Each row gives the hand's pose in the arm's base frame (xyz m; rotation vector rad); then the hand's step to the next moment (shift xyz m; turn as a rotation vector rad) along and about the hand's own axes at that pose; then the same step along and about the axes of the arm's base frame.
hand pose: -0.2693 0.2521 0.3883 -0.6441 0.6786 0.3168
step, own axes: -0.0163 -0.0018 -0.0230 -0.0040 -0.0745 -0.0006
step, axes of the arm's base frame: -0.0223 -0.0173 -0.0020 0.0317 -0.0575 0.0355
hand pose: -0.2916 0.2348 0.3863 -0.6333 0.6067 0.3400
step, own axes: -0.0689 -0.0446 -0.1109 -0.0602 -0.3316 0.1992
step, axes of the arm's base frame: -0.0792 -0.1127 -0.0085 0.1932 -0.1315 0.3141
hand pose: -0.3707 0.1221 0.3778 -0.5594 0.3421 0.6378
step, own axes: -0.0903 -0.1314 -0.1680 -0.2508 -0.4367 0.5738
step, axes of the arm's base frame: -0.0058 -0.2277 -0.0422 0.1653 -0.0700 0.7420
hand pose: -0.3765 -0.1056 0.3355 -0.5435 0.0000 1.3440
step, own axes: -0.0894 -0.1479 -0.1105 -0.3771 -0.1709 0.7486
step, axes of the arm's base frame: 0.1480 -0.1413 -0.0145 -0.1636 -0.0891 0.8349
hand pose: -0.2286 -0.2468 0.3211 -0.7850 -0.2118 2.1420
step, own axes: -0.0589 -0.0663 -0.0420 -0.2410 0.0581 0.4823
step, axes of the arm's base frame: 0.0957 -0.0065 0.0206 -0.2157 -0.1645 0.4696
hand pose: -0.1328 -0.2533 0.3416 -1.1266 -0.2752 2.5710
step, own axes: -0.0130 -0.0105 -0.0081 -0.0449 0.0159 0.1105
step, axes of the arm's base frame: 0.0165 0.0054 0.0065 -0.0565 -0.0363 0.0998
